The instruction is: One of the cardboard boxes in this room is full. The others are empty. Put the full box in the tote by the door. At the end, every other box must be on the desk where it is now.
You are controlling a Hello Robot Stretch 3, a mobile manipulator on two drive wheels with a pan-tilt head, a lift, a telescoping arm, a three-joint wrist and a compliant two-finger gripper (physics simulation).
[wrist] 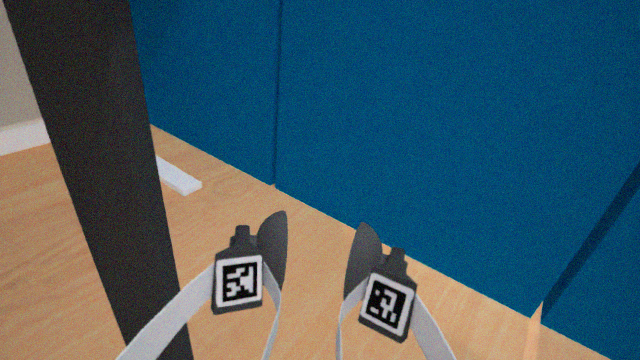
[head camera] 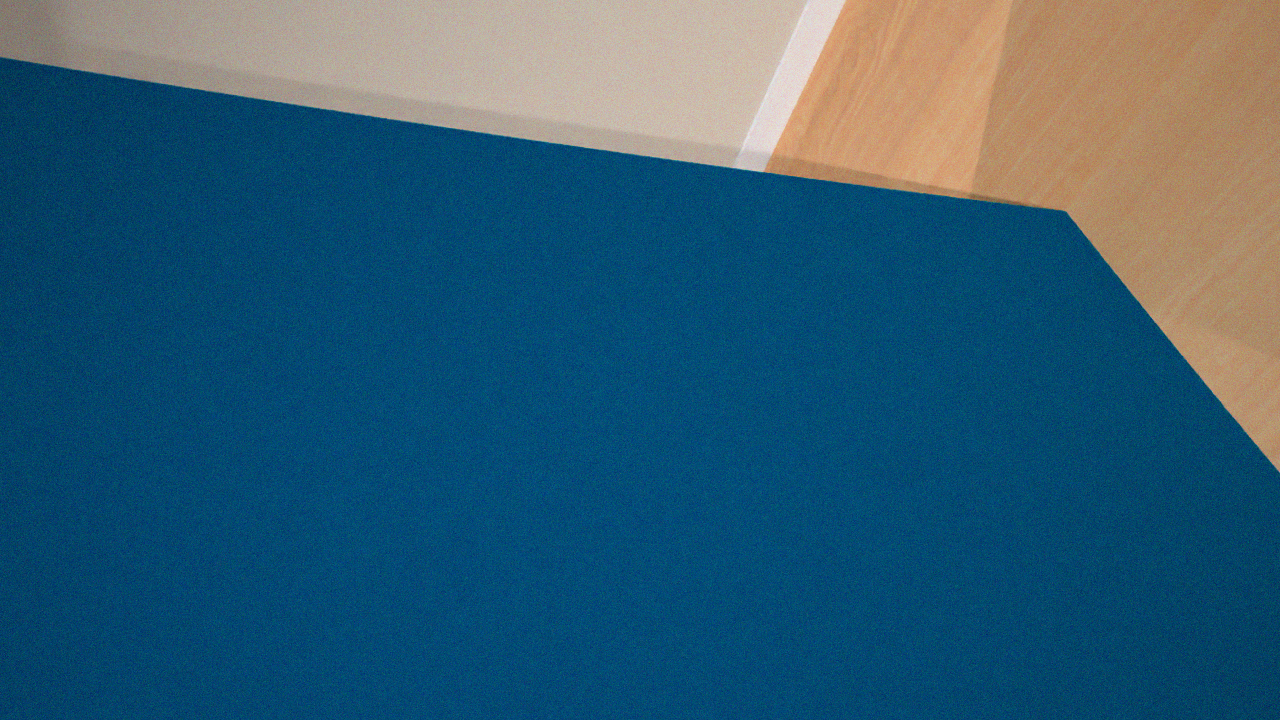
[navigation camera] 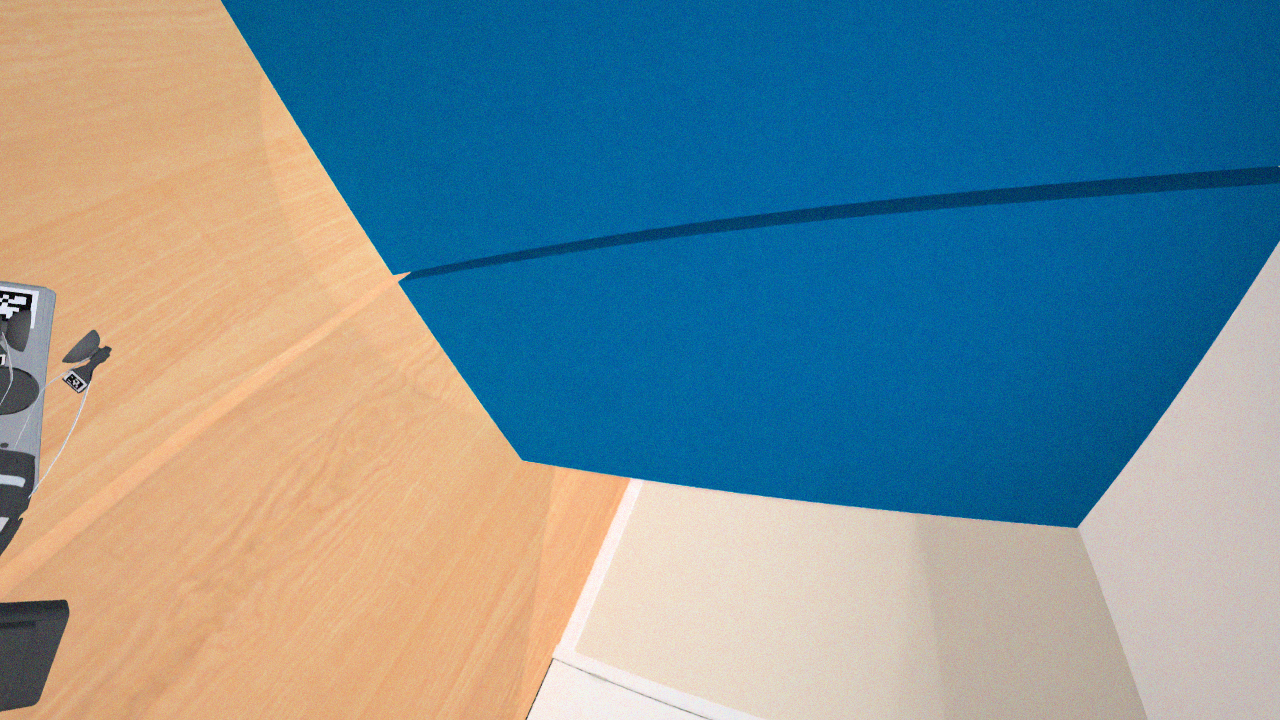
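Seen in the pictures: gripper, between the fingertips: (wrist: pixel 319 243) (navigation camera: pixel 61 322); robot's base, origin of its link: (navigation camera: pixel 2 386).
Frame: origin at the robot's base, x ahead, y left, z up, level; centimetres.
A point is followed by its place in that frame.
Note:
My gripper (wrist: pixel 319 243) {x 4.6, y 9.1, z 58.8 cm} (navigation camera: pixel 51 340) {x 4.6, y 9.1, z 58.8 cm} is open, with a gap between its two dark fingertips and nothing between them. In the wrist view it hangs above the wooden floor, in front of a blue panel. In the navigation view it is partly cut off at the left edge, over the robot's base. The cardboard boxes, the desk, the tote and the door do not show in these views.
A large blue panel (head camera: pixel 572 429) {x 103.1, y 7.6, z 99.4 cm} (navigation camera: pixel 760 340) {x 94.4, y 16.5, z 109.4 cm} (wrist: pixel 425 140) rises from the wooden floor (head camera: pixel 1154 134) {x 123.2, y -39.8, z 0.0 cm} (navigation camera: pixel 295 555) {x 50.4, y -44.2, z 0.1 cm} (wrist: pixel 310 330) {x 14.5, y 41.3, z 0.1 cm}. A beige wall (head camera: pixel 447 53) {x 238.2, y -68.6, z 91.7 cm} (navigation camera: pixel 760 591) {x 209.1, y -96.7, z 95.0 cm} stands beyond it. A dark post (wrist: pixel 105 150) and a white bar (wrist: pixel 182 179) {x -24.0, y 105.8, z 2.6 cm} on the floor show at left.

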